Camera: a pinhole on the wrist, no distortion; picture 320 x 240 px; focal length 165.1 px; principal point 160.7 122.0 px. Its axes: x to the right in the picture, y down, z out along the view. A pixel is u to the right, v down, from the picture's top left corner.
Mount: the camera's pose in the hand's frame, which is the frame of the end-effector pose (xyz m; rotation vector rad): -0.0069 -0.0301 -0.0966 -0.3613 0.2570 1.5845
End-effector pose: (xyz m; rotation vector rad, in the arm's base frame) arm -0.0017 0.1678 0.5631 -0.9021 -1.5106 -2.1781
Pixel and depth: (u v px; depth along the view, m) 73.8 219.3 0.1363
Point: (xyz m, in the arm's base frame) 0.0557 0.2266 0.4775
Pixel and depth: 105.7 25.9 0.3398
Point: -0.0410 0.4297 0.7419
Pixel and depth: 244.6 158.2 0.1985
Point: 0.1433 0.1530 0.6256
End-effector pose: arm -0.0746 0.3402 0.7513 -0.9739 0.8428 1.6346
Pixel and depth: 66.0 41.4 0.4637
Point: -0.1067 0.8322 0.7645
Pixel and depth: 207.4 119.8 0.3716
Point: -0.3114 0.4585 0.8813
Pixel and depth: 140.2 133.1 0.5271
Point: -0.2466 0.6458 1.0063
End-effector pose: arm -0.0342 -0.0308 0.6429 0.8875 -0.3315 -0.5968
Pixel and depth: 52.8 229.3 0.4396
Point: -0.5368 -0.1570 0.7600
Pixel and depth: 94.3 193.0 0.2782
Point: -0.2581 -0.0814 0.7289
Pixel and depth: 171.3 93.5 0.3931
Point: -0.0893 -0.1419 0.9161
